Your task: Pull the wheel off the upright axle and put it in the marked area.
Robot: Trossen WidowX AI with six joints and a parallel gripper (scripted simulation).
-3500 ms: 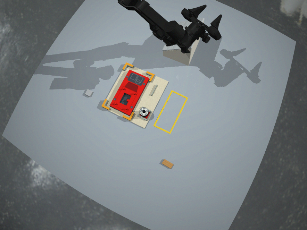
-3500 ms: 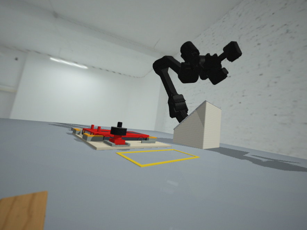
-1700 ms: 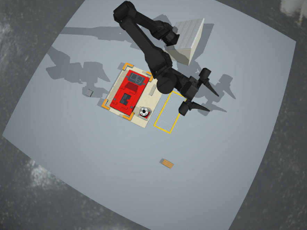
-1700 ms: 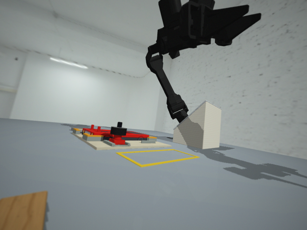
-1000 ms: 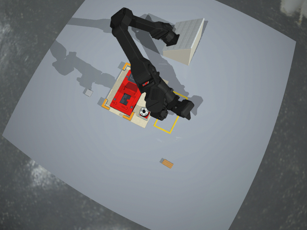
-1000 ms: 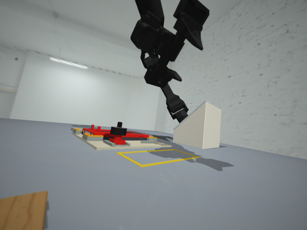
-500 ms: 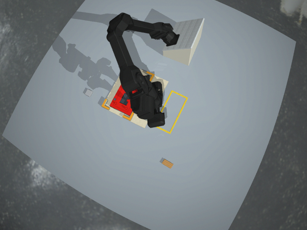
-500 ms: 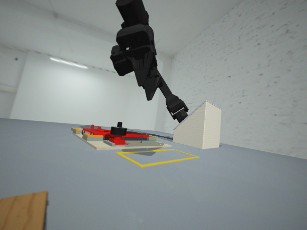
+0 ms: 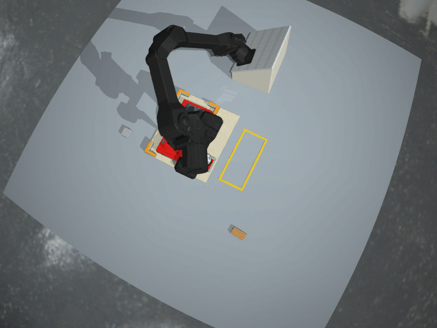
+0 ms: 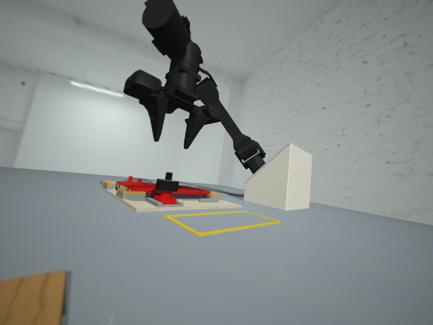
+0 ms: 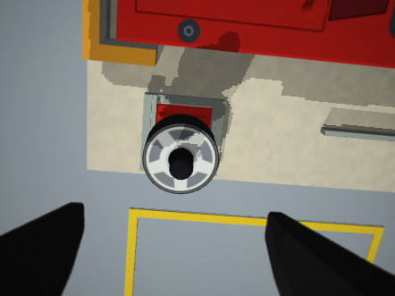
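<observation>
The black wheel is 70 mm below my gripper tip. The rest, counted from my gripper tip: wooden block: 180 mm ahead, 180 mm to the left, 110 mm below; upright axle: 80 mm below.
</observation>
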